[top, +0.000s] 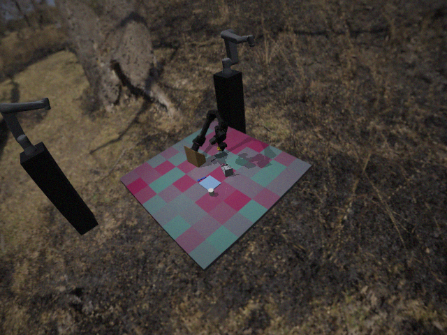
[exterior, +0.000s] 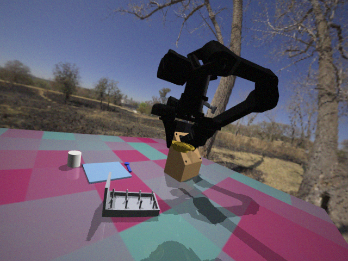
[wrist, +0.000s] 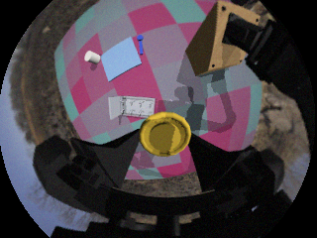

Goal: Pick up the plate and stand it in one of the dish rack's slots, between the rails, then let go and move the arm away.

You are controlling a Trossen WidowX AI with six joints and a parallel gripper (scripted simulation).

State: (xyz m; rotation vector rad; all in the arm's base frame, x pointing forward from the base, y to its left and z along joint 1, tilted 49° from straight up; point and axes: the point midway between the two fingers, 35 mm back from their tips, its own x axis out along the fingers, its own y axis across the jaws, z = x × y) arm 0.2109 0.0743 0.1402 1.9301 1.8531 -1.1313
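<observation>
My gripper tip is 90 mm short of the grey dish rack, 40 mm to the left of it and 160 mm above it. The rest, counted from my gripper tip: yellow plate 10 mm above; light blue mat 100 mm ahead, 240 mm to the right, 180 mm below; small blue spoon 270 mm to the right, 180 mm below.
</observation>
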